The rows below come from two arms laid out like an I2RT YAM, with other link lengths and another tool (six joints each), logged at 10 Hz.
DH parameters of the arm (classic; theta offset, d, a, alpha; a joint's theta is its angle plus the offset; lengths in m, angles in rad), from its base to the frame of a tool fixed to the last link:
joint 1: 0 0.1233 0.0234 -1.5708
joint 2: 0 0 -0.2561 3.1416
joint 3: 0.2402 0 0.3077 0
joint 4: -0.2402 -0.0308 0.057 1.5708
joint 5: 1.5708 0.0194 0 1.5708
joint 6: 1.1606 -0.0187 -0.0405 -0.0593
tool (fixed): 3.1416 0.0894 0 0
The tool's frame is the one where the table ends.
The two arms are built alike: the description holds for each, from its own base.
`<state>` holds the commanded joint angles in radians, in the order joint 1, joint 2, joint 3, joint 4, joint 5, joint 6, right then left.
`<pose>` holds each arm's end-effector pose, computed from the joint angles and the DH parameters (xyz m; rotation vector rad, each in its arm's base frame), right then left.
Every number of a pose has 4 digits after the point. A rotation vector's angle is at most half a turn.
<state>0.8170 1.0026 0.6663 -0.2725 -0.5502 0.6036 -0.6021 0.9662 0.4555 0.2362 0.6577 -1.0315</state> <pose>0.1585 0.2645 0.2594 -1.8813 -0.9629 -0.6473 0.2600 -0.1544 0.1957 1.8243 0.3055 0.1730</pose>
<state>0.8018 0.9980 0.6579 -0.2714 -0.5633 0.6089 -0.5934 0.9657 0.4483 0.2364 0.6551 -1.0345</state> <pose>0.1610 0.2614 0.2575 -1.8841 -0.9473 -0.6410 0.2606 -0.1514 0.1927 1.8272 0.3218 0.1748</pose>
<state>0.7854 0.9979 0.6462 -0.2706 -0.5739 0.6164 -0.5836 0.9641 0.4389 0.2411 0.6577 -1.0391</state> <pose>0.1641 0.2582 0.2529 -1.8959 -0.9266 -0.6284 0.2609 -0.1483 0.1896 1.8269 0.3345 0.1740</pose>
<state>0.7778 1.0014 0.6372 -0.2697 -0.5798 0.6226 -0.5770 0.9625 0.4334 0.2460 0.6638 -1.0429</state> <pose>0.1657 0.2568 0.2483 -1.9062 -0.9135 -0.6140 0.2610 -0.1466 0.1882 1.8241 0.3386 0.1712</pose>
